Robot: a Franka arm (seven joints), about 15 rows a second.
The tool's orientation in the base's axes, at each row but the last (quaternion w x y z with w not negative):
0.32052 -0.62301 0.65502 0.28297
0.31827 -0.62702 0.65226 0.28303
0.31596 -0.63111 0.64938 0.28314
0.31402 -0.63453 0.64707 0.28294
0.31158 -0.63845 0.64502 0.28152
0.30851 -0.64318 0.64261 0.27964
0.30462 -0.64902 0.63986 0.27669
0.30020 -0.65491 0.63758 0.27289
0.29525 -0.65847 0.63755 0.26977
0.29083 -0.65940 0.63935 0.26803
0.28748 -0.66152 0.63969 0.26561
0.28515 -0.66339 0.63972 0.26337
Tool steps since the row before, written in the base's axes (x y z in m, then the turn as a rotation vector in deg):
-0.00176 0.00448 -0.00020 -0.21 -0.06 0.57
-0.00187 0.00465 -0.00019 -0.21 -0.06 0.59
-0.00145 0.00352 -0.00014 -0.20 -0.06 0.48
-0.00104 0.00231 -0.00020 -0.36 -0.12 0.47
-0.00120 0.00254 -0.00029 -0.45 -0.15 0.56
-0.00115 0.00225 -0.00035 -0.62 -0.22 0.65
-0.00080 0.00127 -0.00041 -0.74 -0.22 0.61
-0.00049 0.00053 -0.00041 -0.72 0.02 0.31
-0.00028 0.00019 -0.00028 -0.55 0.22 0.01
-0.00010 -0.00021 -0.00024 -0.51 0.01 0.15
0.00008 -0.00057 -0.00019 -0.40 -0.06 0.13
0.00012 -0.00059 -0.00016 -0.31 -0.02 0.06
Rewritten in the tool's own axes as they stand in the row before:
-0.00266 0.00205 0.00346 -0.40 0.19 -0.42
-0.00280 0.00212 0.00358 -0.41 0.19 -0.43
-0.00214 0.00160 0.00271 -0.33 0.18 -0.36
-0.00134 0.00113 0.00185 -0.28 0.34 -0.41
-0.00144 0.00128 0.00207 -0.33 0.43 -0.50
-0.00123 0.00120 0.00189 -0.36 0.59 -0.61
-0.00056 0.00082 0.00120 -0.33 0.71 -0.59
-0.00007 0.00050 0.00066 -0.27 0.71 -0.21
0.00006 0.00029 0.00032 -0.18 0.55 0.14
0.00031 0.00011 0.00001 -0.14 0.50 -0.11
0.00054 -0.00006 -0.00028 -0.07 0.40 -0.14
0.00053 -0.00010 -0.00031 -0.04 0.31 -0.06

